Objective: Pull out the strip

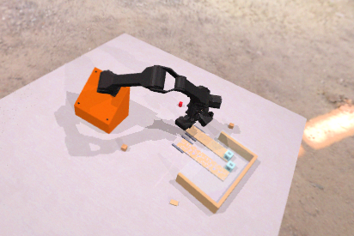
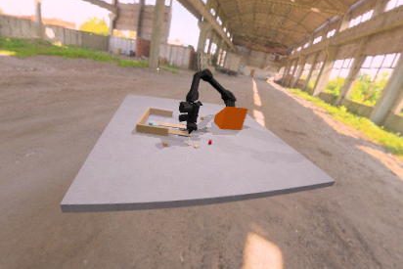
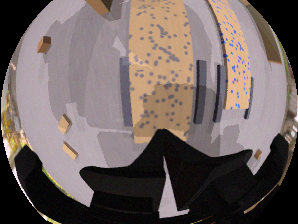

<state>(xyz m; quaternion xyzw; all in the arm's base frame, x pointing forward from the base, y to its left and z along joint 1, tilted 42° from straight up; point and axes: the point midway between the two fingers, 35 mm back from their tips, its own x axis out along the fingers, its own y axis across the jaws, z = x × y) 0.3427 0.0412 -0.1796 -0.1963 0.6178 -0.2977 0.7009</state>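
My gripper tip is 110 mm to the right of the red cube and 110 mm past it. Also, from my gripper tip: tan chip: 360 mm to the right, 130 mm ahead.
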